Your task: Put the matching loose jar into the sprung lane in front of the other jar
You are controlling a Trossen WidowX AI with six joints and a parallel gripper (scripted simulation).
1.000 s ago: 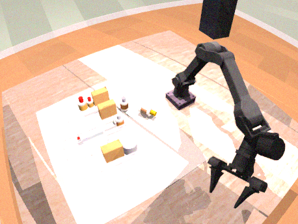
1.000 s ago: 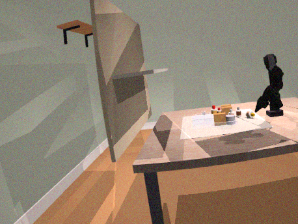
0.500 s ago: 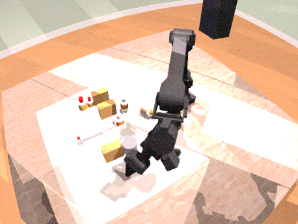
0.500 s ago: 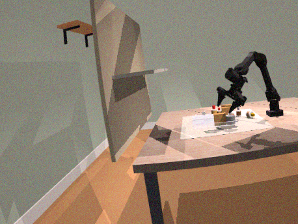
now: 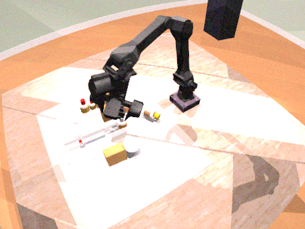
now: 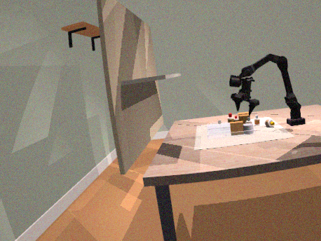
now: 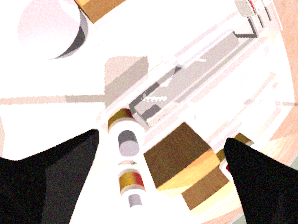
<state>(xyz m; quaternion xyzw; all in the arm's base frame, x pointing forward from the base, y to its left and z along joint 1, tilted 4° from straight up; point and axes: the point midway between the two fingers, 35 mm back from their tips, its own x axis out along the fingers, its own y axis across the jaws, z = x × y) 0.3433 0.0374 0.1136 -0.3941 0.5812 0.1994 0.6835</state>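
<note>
My gripper tip is 12 cm to the right of the grey cylinder, 7 cm above it and 2 cm past it. The rest, counted from my gripper tip: pusher lane 11 cm ahead, 8 cm below, 2 cm to the left; red mark 15 cm ahead, 3 cm to the left, 3 cm below.
</note>
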